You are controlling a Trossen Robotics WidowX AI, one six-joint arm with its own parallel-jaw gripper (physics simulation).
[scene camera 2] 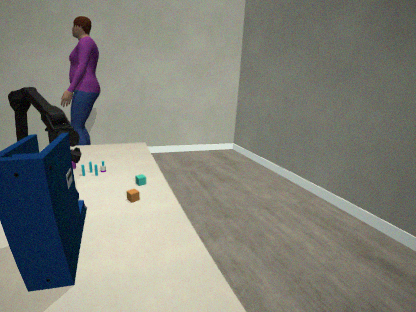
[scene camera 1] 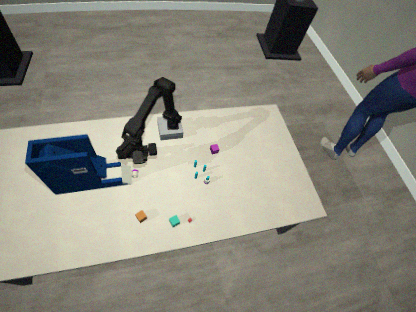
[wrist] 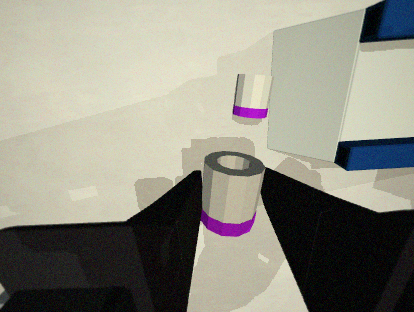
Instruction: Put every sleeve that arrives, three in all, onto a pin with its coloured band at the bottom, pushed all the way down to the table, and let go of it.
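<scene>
My gripper point(wrist: 229, 176) point(scene camera 1: 139, 156) is shut on a pale sleeve point(wrist: 232, 197) above the table; its open grey end is up in the wrist view and its purple band is at the lower end. A second sleeve point(wrist: 253, 92) point(scene camera 1: 135, 173) is on the table by the dispenser's pale plate, with its band toward the arm; whether it stands or lies is unclear. A third sleeve point(scene camera 1: 206, 181) point(scene camera 2: 103, 169) is around one teal pin point(scene camera 1: 208, 177) point(scene camera 2: 103, 163), band at the bottom. Three bare teal pins point(scene camera 1: 195, 163) point(scene camera 1: 204, 168) point(scene camera 1: 196, 175) stand beside it.
A blue dispenser point(scene camera 1: 75, 172) point(scene camera 2: 35, 215) stands at the left with its pale plate point(wrist: 310, 90) between blue rails. A magenta cube point(scene camera 1: 214, 149), an orange cube point(scene camera 1: 141, 216) point(scene camera 2: 133, 195), a teal cube point(scene camera 1: 174, 221) point(scene camera 2: 141, 180) and a small red cube point(scene camera 1: 190, 220) are on the table.
</scene>
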